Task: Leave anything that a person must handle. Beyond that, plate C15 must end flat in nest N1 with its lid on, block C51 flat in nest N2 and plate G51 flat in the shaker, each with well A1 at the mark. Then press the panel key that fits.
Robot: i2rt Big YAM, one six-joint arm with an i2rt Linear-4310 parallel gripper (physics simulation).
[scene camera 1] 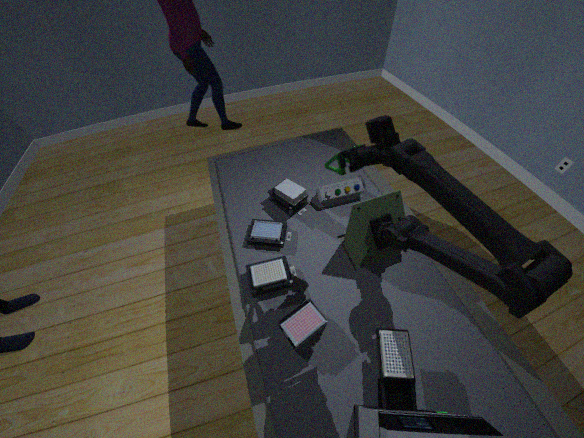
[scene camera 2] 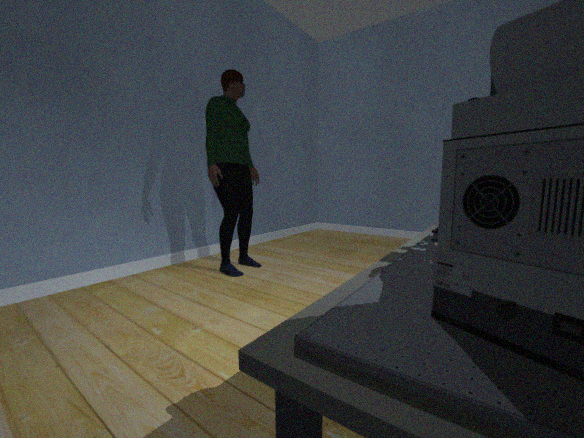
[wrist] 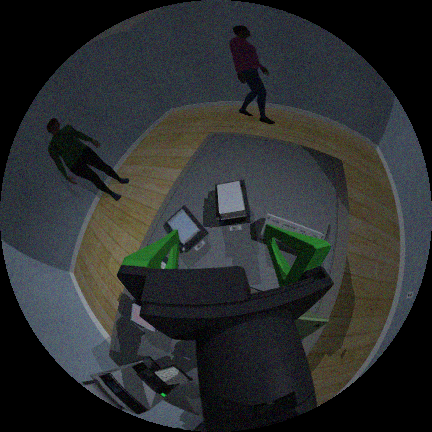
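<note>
My gripper (scene camera 1: 344, 157) (wrist: 222, 231) is open and empty, with green fingers, raised above the table near the key panel (scene camera 1: 340, 192) (wrist: 290, 224). The panel has several coloured keys. A white-topped plate (scene camera 1: 290, 190) (wrist: 231, 198) sits on a dark holder beside the panel. A pale blue plate (scene camera 1: 268, 230) (wrist: 185, 226) sits on the neighbouring holder. A cream plate (scene camera 1: 270, 273) and a pink plate (scene camera 1: 303, 323) (wrist: 141, 317) stand nearer scene camera 1. A white well plate (scene camera 1: 396, 353) (wrist: 168, 374) lies on a black device. Plate names, nest labels and well marks are unreadable.
The arm's upright green mounting board (scene camera 1: 372, 225) stands near the panel. A large grey instrument (scene camera 1: 367, 422) (scene camera 2: 532, 200) stands beyond the black device. A person in pink (scene camera 1: 182, 30) (wrist: 245, 55) and one in green (scene camera 2: 227, 132) (wrist: 73, 147) stand on the floor off the table.
</note>
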